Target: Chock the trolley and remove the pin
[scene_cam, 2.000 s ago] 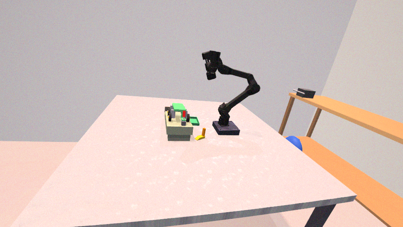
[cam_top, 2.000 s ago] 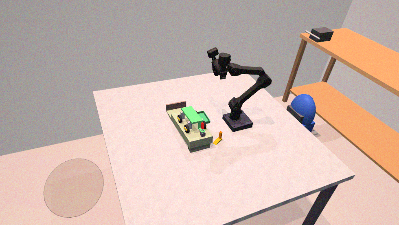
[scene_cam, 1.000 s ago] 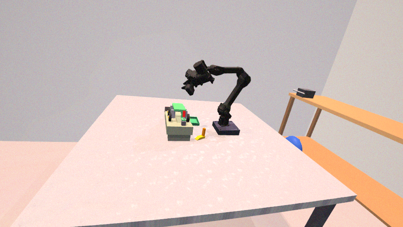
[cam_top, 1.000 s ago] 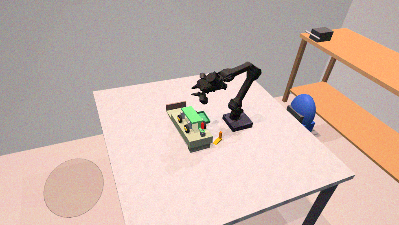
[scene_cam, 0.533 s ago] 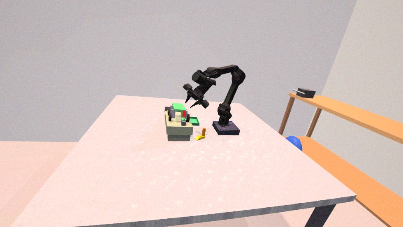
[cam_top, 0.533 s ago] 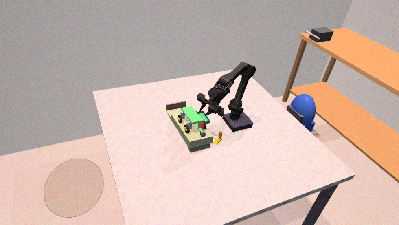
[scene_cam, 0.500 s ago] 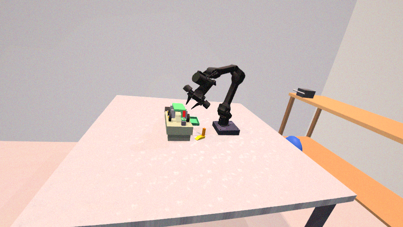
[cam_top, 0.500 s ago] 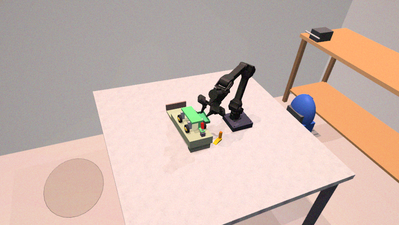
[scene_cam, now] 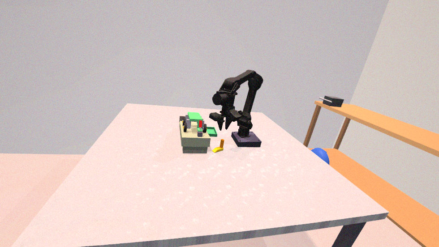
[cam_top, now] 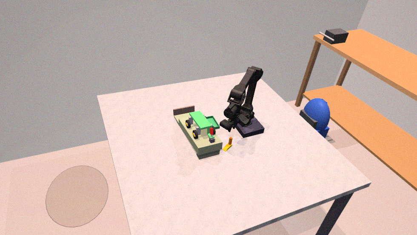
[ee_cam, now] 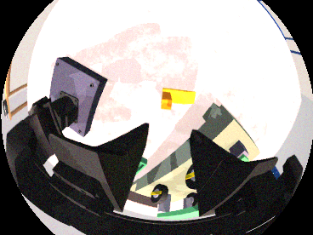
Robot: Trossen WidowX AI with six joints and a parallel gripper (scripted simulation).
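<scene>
Right now my gripper tip is 2 cm short of the yellow chock, 1 cm to the right of it and 10 cm above it. From my gripper tip the other things lie so: red-headed stop pin (13 cm ahead, 1 cm to the right, 1 cm above); then trolley (13 cm ahead, 13 cm to the right, 1 cm below); then pale ramp block (13 cm ahead, 14 cm to the right, 8 cm below).
</scene>
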